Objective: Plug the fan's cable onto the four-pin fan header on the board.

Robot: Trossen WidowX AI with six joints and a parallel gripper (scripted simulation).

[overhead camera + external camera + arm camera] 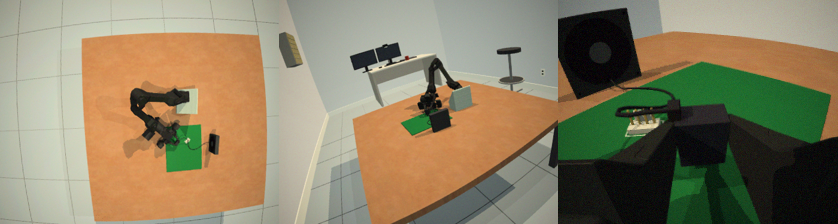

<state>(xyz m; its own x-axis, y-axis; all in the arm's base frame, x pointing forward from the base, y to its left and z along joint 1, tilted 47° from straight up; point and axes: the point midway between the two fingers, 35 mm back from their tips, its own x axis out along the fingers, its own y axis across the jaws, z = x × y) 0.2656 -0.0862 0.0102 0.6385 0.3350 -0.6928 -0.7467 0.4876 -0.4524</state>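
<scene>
Right now the pale fan header is 70 mm to the left of my gripper tip, 40 mm below it and 10 mm behind it. Round my gripper tip: green board 60 mm below, 50 mm to the left, 40 mm ahead; dark fan plug 10 mm below; black fan 230 mm to the left, 20 mm above, 10 mm ahead.
</scene>
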